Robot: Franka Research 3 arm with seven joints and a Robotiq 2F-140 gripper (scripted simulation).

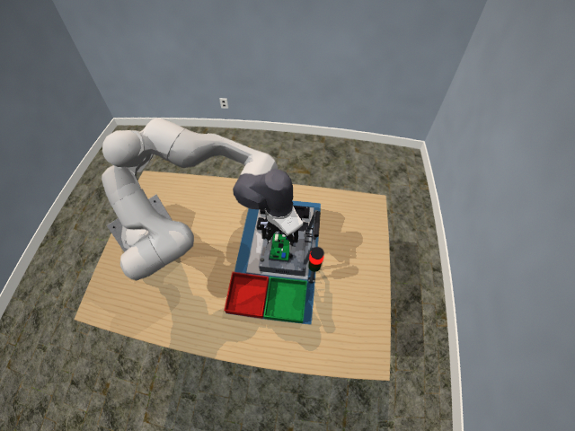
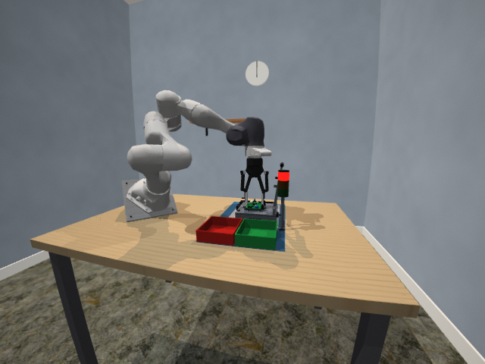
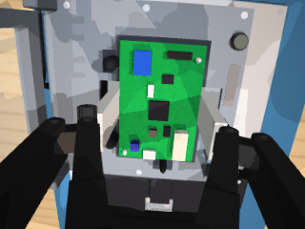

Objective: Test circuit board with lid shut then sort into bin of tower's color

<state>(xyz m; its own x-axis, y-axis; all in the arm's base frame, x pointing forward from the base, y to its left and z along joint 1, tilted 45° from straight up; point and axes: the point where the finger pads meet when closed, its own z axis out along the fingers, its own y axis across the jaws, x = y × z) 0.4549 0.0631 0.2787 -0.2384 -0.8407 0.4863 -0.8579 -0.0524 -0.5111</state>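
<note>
My gripper is now 20 mm above the green circuit board. The rest, counted from my hand: tester plate 30 mm below, 10 mm ahead; clear lid 110 mm ahead, 90 mm above, 30 mm to the right; green bin 200 mm to the right, 80 mm below, 10 mm behind.
</note>
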